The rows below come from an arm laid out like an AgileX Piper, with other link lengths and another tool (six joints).
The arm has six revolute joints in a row. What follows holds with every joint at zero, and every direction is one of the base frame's.
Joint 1 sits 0.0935 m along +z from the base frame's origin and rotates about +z.
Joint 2 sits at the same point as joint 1 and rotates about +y.
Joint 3 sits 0.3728 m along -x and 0.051 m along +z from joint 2 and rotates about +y.
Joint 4 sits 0.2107 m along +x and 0.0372 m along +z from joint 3 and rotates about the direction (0.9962, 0, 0.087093).
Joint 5 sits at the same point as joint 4 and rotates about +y.
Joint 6 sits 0.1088 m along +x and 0.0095 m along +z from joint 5 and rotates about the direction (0.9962, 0, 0.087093).
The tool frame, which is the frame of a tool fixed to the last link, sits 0.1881 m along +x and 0.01 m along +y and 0.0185 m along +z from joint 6; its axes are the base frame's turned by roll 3.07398, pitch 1.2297 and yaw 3.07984 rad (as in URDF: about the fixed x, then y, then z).
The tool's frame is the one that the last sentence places.
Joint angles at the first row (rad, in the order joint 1, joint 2, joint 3, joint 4, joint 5, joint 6):
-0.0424 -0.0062 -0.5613 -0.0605 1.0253 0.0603
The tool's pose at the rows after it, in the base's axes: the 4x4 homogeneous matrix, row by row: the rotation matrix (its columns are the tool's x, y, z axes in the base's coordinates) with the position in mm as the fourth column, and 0 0 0 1 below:
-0.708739, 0.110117, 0.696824, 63.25; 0.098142, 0.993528, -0.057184, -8.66; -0.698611, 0.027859, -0.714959, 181.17; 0, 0, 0, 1
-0.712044, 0.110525, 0.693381, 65.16; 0.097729, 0.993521, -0.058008, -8.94; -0.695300, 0.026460, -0.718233, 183.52; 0, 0, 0, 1
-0.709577, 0.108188, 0.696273, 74.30; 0.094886, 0.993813, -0.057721, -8.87; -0.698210, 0.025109, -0.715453, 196.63; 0, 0, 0, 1
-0.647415, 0.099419, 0.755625, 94.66; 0.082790, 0.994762, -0.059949, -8.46; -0.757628, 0.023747, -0.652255, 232.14; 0, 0, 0, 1
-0.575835, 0.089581, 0.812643, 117.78; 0.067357, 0.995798, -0.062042, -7.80; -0.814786, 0.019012, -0.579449, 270.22; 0, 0, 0, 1
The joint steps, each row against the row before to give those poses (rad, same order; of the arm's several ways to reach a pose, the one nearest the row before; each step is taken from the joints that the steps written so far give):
0.0000 0.0000 0.0000 -0.0019 0.0000 -0.0001
0.0000 0.0148 -0.0032 -0.0011 -0.0068 0.0001
0.0000 0.0497 -0.0100 0.0001 -0.0438 0.0000
0.0000 0.0562 0.0010 -0.0020 -0.1440 -0.0001
0.0000 0.0697 0.0087 -0.0046 -0.1710 0.0001

